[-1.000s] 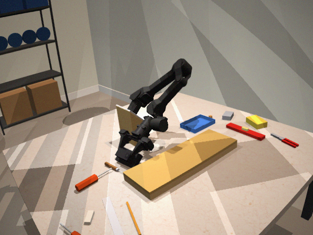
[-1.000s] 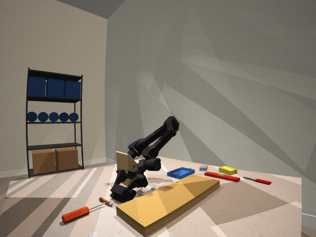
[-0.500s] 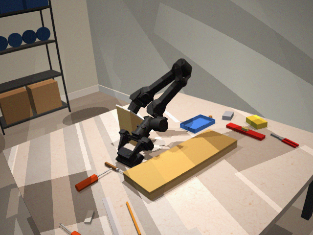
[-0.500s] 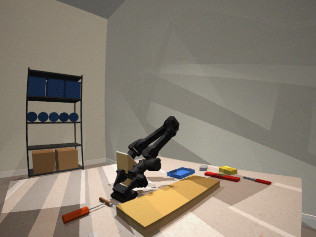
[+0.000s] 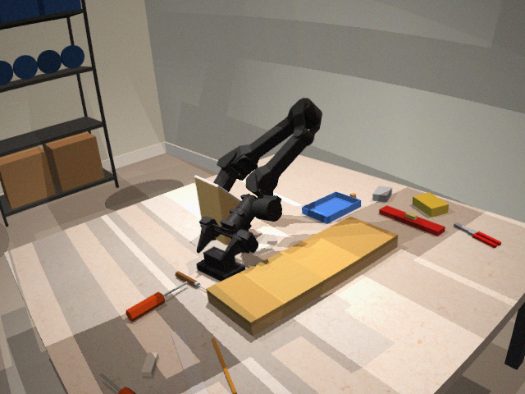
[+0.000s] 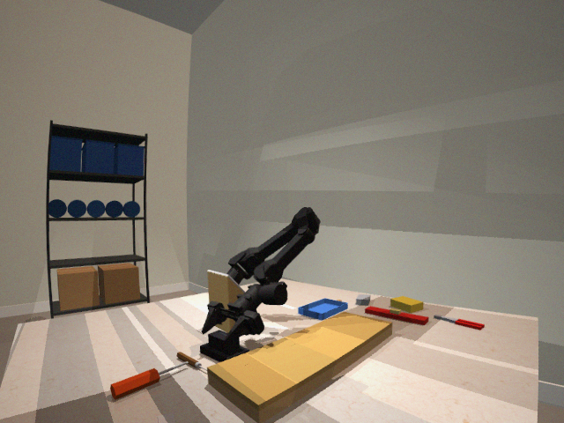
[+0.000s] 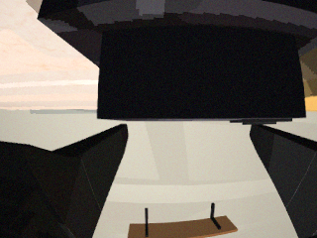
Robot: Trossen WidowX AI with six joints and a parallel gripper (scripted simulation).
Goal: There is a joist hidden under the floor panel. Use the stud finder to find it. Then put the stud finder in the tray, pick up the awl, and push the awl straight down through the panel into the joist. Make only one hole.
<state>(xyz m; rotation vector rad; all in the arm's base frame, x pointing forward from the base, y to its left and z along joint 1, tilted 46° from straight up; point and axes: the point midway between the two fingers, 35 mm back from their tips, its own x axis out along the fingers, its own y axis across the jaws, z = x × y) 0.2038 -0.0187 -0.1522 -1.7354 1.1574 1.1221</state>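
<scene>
Right now my gripper tip is 40 mm to the right of the stud finder and 20 mm above it. Also, from my gripper tip: pencil 320 mm ahead, 130 mm to the right, 60 mm below; then ruler 310 mm ahead, 190 mm to the right, 60 mm below; then awl 10 mm ahead, 50 mm to the right, 60 mm below.
</scene>
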